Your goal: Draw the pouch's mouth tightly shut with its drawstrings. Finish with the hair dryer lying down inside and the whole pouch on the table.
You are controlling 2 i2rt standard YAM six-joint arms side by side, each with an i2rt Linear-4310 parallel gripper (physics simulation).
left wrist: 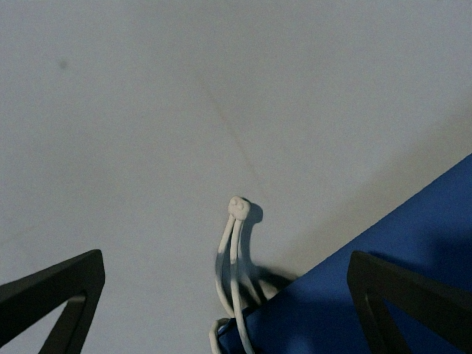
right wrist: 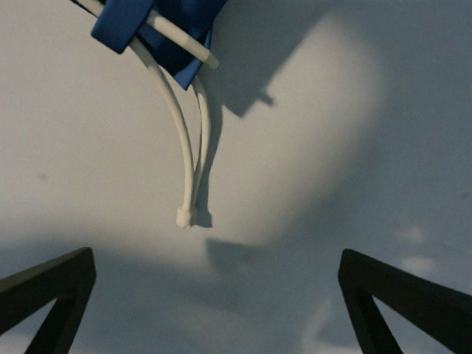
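Observation:
The blue pouch [left wrist: 320,310] [right wrist: 175,55] shows in part, at the lower right of the left wrist view and the top left of the right wrist view. A white drawstring ends in a knot [left wrist: 239,208] beyond the pouch's edge in the left wrist view. Another white drawstring [right wrist: 181,132] hangs out from the pouch's corner to a knot [right wrist: 186,217] in the right wrist view. My left gripper [left wrist: 228,264] is open, its fingers wide on either side of the cord. My right gripper [right wrist: 220,262] is open, with the knot just beyond its fingertips. The hair dryer does not show.
The pale table top [left wrist: 150,125] [right wrist: 310,125] lies around the pouch. Shadows of the pouch and cord fall on it. In the right wrist view a broad shadow covers the right side and lower part of the table.

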